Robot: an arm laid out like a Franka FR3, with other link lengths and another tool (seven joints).
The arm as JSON. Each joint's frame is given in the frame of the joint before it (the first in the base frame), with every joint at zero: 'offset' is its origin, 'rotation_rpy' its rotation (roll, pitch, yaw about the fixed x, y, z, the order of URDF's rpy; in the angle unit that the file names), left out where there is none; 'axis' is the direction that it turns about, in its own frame. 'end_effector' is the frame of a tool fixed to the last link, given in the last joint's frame.
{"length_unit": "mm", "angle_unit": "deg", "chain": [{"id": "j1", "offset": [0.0, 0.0, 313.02], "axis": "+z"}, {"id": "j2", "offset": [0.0, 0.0, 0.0], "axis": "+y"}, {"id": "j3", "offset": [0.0, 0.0, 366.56], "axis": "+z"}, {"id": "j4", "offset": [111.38, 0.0, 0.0], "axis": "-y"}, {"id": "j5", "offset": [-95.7, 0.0, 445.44], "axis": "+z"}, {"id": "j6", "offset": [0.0, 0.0, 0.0], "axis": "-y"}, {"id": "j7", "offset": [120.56, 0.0, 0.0], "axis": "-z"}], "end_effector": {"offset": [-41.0, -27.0, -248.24], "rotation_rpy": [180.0, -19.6, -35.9]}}
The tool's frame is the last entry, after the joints.
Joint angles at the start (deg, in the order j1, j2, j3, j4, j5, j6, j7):
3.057 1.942 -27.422 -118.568 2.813 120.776 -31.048
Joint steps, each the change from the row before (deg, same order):
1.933 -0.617 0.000 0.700 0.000 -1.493 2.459
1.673 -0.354 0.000 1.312 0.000 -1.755 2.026
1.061 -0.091 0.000 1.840 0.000 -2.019 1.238
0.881 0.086 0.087 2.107 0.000 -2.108 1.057
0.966 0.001 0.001 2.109 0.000 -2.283 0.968
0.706 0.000 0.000 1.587 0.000 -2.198 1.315
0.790 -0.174 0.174 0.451 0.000 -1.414 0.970
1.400 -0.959 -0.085 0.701 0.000 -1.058 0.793
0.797 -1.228 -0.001 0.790 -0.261 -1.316 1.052
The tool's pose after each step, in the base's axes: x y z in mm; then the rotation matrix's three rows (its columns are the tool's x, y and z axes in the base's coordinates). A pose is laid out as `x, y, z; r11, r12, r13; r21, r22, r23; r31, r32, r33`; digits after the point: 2 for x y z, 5 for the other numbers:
589.59, -281.38, 295.49; 0.80103, -0.51636, 0.30285; -0.49606, -0.85576, -0.14698; 0.33506, -0.03250, -0.94164
597.63, -262.68, 308.24; 0.79921, -0.52060, 0.30042; -0.50153, -0.85306, -0.14404; 0.33126, -0.03555, -0.94287
604.61, -251.30, 323.01; 0.79902, -0.52198, 0.29851; -0.50353, -0.85217, -0.14234; 0.32868, -0.03658, -0.94373
611.83, -241.07, 338.51; 0.79968, -0.52196, 0.29675; -0.50369, -0.85220, -0.14161; 0.32681, -0.03623, -0.94440
617.64, -230.31, 354.72; 0.80164, -0.52056, 0.29393; -0.50285, -0.85306, -0.13938; 0.32329, -0.03607, -0.94561
619.14, -221.17, 366.25; 0.80056, -0.52854, 0.28241; -0.51124, -0.84824, -0.13828; 0.31264, -0.03368, -0.94928
618.57, -208.86, 370.09; 0.80524, -0.52819, 0.26946; -0.51221, -0.84855, -0.13267; 0.29872, -0.03119, -0.95383
620.87, -193.92, 384.60; 0.80736, -0.51935, 0.28007; -0.50573, -0.85359, -0.12500; 0.30399, -0.04072, -0.95181
619.38, -185.37, 402.27; 0.80323, -0.52065, 0.28938; -0.50832, -0.85239, -0.12266; 0.31052, -0.04858, -0.94932

